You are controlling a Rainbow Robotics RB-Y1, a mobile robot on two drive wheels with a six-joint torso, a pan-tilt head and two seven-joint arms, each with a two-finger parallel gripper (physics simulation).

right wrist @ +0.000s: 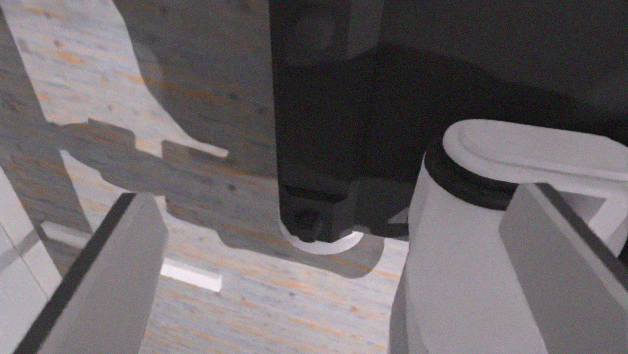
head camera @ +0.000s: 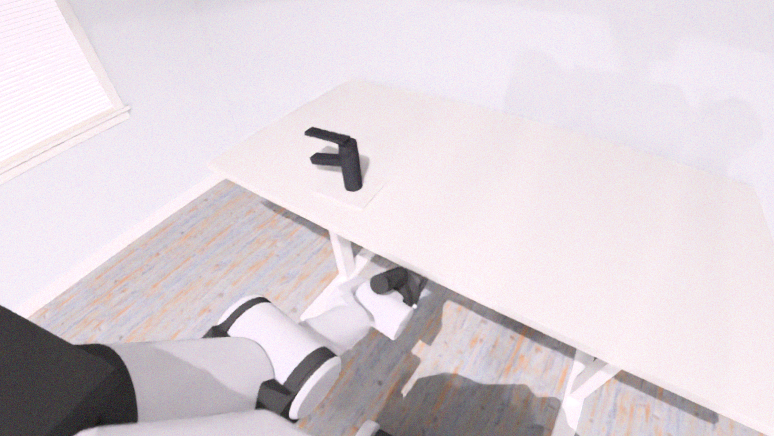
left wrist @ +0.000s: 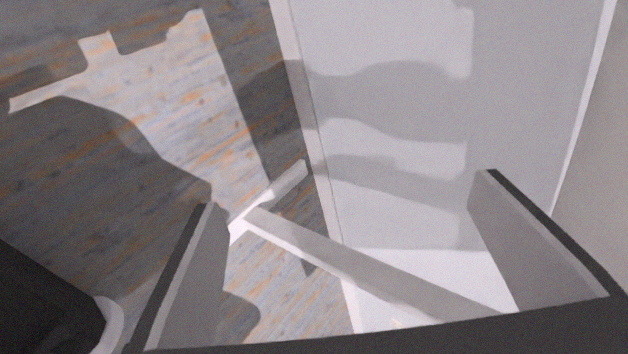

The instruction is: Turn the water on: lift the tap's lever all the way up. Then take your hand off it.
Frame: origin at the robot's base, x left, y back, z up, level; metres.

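Where they show: left gripper, fingertip midpoint: (left wrist: 347, 204); right gripper, fingertip midpoint: (right wrist: 334, 210).
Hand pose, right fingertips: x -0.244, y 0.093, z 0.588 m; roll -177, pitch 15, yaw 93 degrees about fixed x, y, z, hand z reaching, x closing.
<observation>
Each offset is from my right fingertips to the top centre of the thing. "spot": to the spot under its first point. Level surfaces: height alone.
The black tap {spot: dx +0.661, dy -0.514, dz +0.451 m} (head camera: 352, 165) stands upright on a thin white plate {spot: dx +0.620, dy -0.522, dz +0.370 m} (head camera: 371, 193) near the table's front-left edge. Its flat lever {dx +0.739, dy -0.534, dz +0.512 m} (head camera: 326, 134) reaches left from the top and tilts slightly up toward its free end; the shorter spout {dx +0.748, dy -0.534, dz +0.455 m} (head camera: 326, 159) lies below it. My left gripper (head camera: 414, 290) (left wrist: 347, 204) is below the table's front edge, right of and lower than the tap, partly hidden in the head view. Its fingers are wide open and empty. My right gripper (right wrist: 334, 210) is open and empty beside my own body. The tap does not show in either wrist view.
The long white table {dz +0.364 m} (head camera: 514, 216) runs to the right. A white table leg (head camera: 342, 254) (left wrist: 350, 265) stands beneath it, close to my left arm. The wall (left wrist: 390, 105) shows beyond the leg. My black base (right wrist: 320, 115) shows in the right wrist view.
</observation>
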